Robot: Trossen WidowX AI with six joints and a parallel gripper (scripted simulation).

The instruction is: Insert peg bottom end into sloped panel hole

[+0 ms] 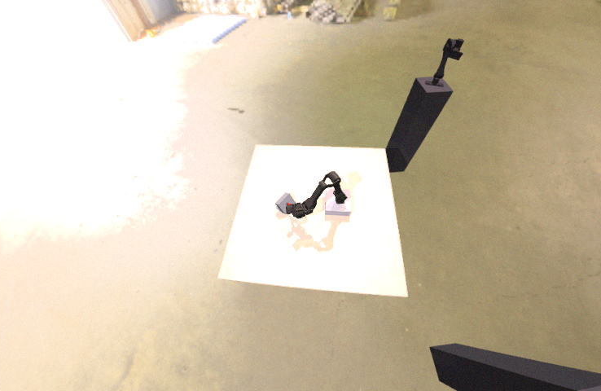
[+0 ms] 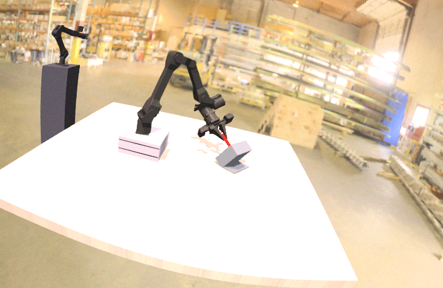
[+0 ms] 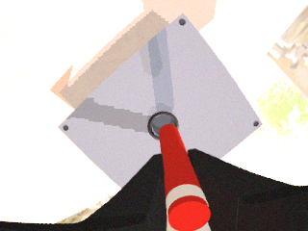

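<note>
The round red peg is 1 cm to the left of my gripper tip, 1 cm behind it and 1 cm above it. Also, from my gripper tip: sloped grey panel (5 cm to the right, 4 cm below, 4 cm ahead).
</note>
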